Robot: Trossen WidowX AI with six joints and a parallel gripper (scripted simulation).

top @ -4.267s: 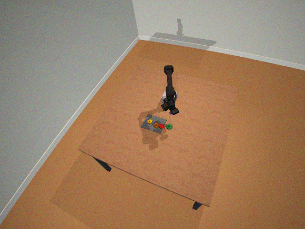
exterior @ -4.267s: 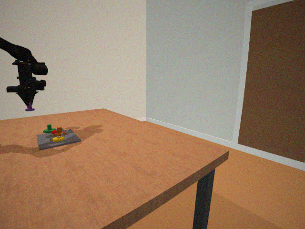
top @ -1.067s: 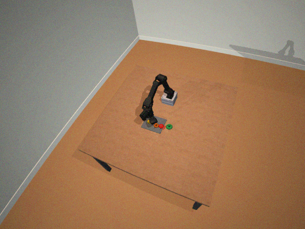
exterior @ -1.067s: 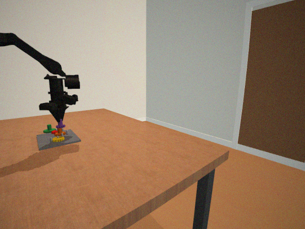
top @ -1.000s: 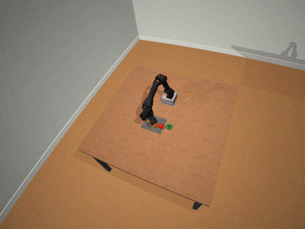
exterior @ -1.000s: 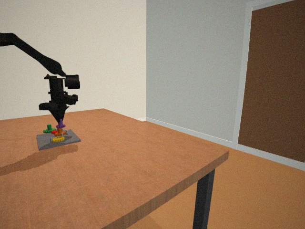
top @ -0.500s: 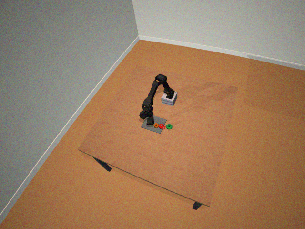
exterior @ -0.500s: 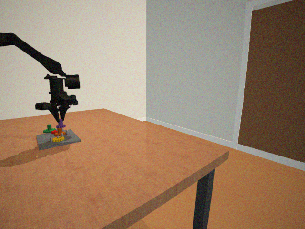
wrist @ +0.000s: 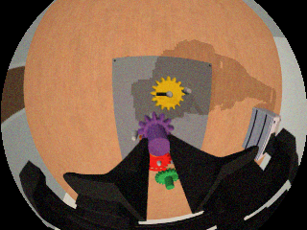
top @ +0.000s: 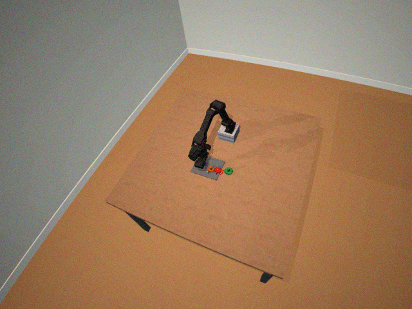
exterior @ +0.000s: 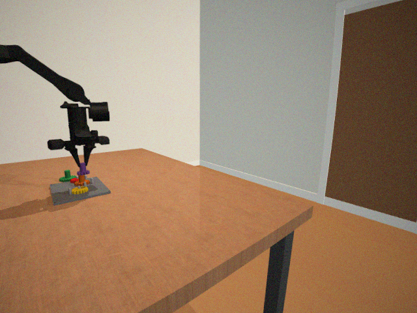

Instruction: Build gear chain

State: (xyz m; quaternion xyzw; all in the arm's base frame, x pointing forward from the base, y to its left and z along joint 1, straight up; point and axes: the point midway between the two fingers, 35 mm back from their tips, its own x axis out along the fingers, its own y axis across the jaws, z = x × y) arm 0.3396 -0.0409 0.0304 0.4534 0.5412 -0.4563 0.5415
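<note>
The orange gear is 6 cm below my gripper tip, 4 cm to the left of it and 1 cm behind it. From my gripper tip the other things lie so: red gear: 9 cm to the left, 7 cm below, 2 cm behind; purple gear: 1 cm below; yellow gear: 7 cm below, 4 cm to the right, 2 cm behind.
</note>
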